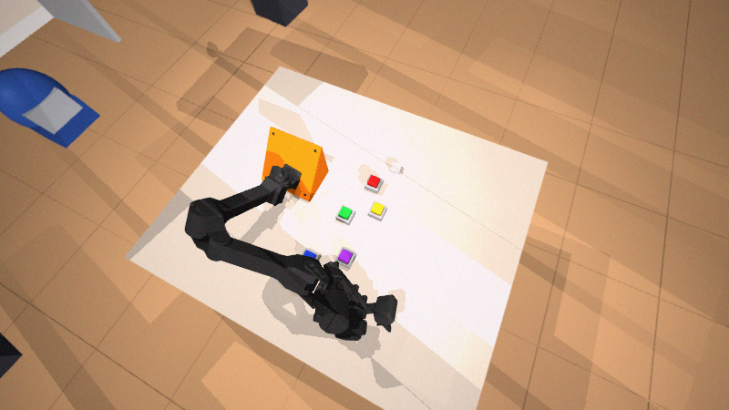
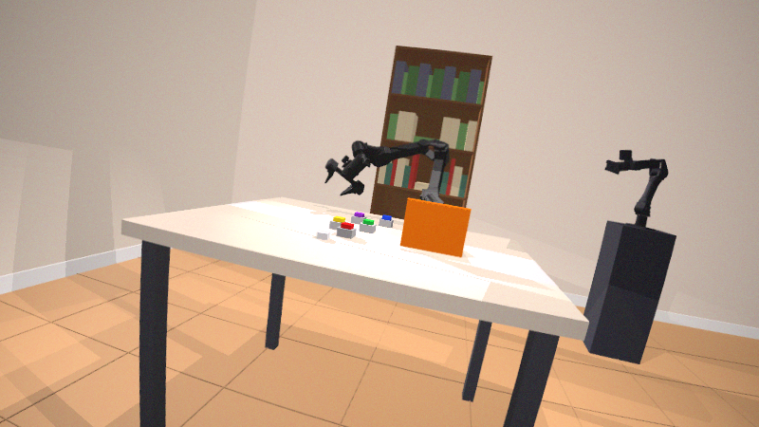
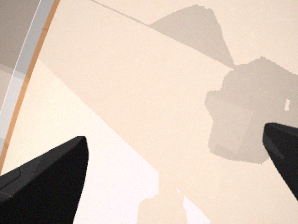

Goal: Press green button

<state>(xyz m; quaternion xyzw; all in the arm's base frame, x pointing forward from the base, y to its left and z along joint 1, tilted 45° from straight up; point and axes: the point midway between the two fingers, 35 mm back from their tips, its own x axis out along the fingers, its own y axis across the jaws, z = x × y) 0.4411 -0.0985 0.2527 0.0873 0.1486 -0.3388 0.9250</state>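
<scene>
Right now the green button is 26 cm behind my gripper tip, 25 cm to the left of it and 6 cm below it. The rest, counted from my gripper tip: purple button (18 cm behind, 13 cm to the left, 6 cm below); blue button (27 cm behind, 7 cm to the left, 6 cm below); yellow button (18 cm behind, 31 cm to the left, 6 cm below).
</scene>
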